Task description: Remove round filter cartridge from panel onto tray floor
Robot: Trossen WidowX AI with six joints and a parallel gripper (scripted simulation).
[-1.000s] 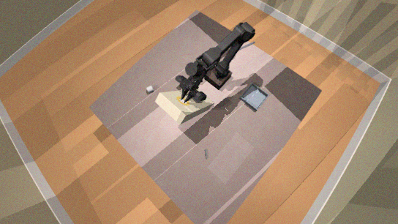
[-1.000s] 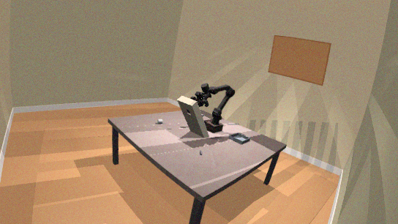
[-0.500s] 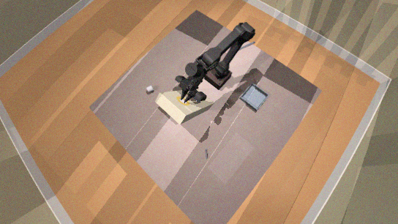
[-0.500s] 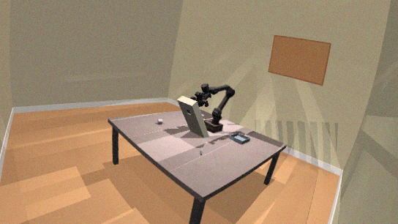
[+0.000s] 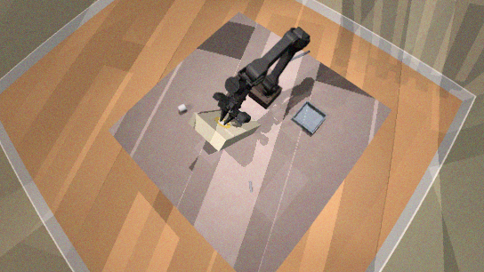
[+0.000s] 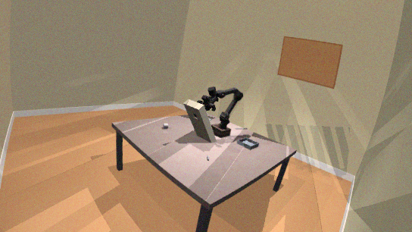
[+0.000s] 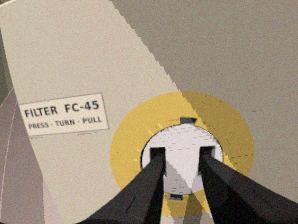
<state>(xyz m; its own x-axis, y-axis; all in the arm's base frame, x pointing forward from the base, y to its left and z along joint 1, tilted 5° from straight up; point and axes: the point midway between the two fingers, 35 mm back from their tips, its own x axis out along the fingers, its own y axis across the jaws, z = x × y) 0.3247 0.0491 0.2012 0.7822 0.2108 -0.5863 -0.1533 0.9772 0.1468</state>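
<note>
The grey filter cartridge lies 10 mm ahead of my gripper tip and 10 mm below it. The rest, counted from my gripper tip: beige service panel: 30 mm behind, 10 mm to the right, 80 mm below; then grey-blue tray: 450 mm behind, 200 mm to the left, 250 mm below; then small grey piece: 70 mm ahead, 300 mm to the left, 260 mm below.
</note>
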